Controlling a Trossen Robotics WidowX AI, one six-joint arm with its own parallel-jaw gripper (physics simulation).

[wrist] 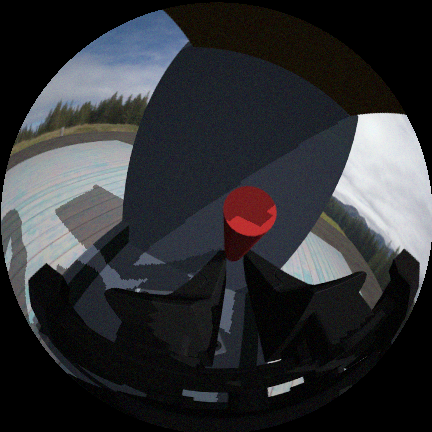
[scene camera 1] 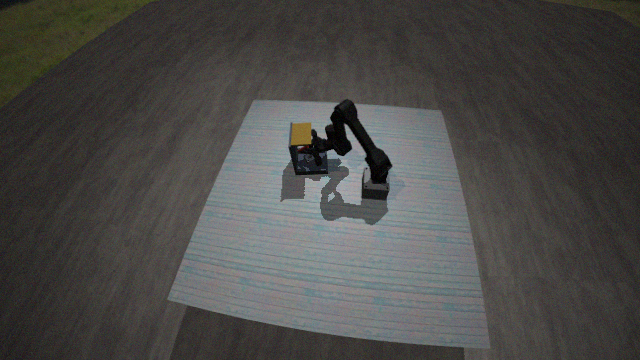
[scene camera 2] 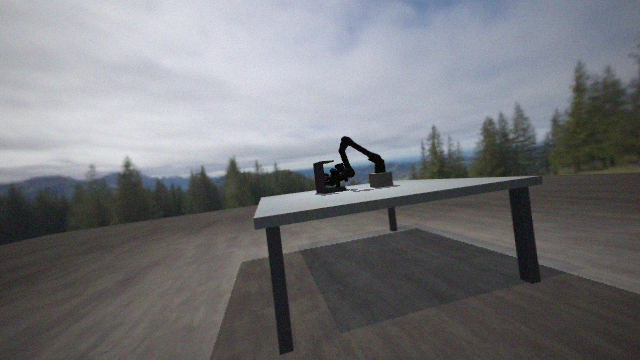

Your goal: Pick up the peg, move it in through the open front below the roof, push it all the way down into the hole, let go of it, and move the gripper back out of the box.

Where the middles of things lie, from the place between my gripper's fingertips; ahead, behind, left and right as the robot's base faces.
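Labels:
Red peg point(wrist: 248, 212): 2 cm above my hand, 2 cm behind, 1 cm to the left of it. Dark back wall point(wrist: 217, 119): 5 cm above my hand, 2 cm ahead of it, 3 cm to the left of it. Dark box point(wrist: 78, 276): 4 cm above my hand, 6 cm behind, 3 cm to the left of it.

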